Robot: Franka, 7 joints.
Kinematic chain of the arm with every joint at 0, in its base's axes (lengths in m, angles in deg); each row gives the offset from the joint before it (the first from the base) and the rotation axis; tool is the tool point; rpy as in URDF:
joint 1: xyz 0 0 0.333 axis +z
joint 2: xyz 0 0 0 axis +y
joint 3: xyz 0 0 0.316 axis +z
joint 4: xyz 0.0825 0 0 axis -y
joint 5: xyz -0.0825 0 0.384 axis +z
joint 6: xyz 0 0 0 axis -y
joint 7: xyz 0.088 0 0 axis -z
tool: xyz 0 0 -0.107 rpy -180 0 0
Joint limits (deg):
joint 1: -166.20..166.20
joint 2: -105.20..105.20
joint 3: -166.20..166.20
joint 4: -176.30..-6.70
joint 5: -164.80..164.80
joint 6: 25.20..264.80
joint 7: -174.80..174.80
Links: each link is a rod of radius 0.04 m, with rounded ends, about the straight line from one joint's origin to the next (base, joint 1, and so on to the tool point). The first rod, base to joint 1, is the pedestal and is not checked.
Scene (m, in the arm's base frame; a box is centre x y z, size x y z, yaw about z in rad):
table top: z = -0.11
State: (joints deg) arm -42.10 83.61 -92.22 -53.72 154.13 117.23 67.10
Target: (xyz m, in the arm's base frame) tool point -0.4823 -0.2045 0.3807
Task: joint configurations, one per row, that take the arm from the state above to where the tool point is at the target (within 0.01 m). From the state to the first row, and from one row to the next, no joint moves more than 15 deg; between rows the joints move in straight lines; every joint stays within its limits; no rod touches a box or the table.
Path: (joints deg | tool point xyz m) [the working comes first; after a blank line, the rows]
Joints at the target: -69.01 81.20 -95.17 -132.91 153.67 137.75 67.10
Straight joint move there: clear.

1: -46.58 83.21 -92.71 -66.92 154.05 120.65 67.10 | 0.0632 -0.8044 0.4111
2: -51.07 82.81 -93.20 -80.12 153.98 124.07 67.10 | -0.1211 -0.7596 0.4127
3: -55.55 82.40 -93.70 -93.32 153.90 127.49 67.10 | -0.2799 -0.6644 0.4106
4: -60.04 82.00 -94.19 -106.51 153.82 130.91 67.10 | -0.3989 -0.5297 0.4043
5: -64.52 81.60 -94.68 -119.71 153.74 134.33 67.10 | -0.4679 -0.3706 0.3941
6: -69.01 81.20 -95.17 -132.91 153.67 137.75 67.10 | -0.4823 -0.2045 0.3807

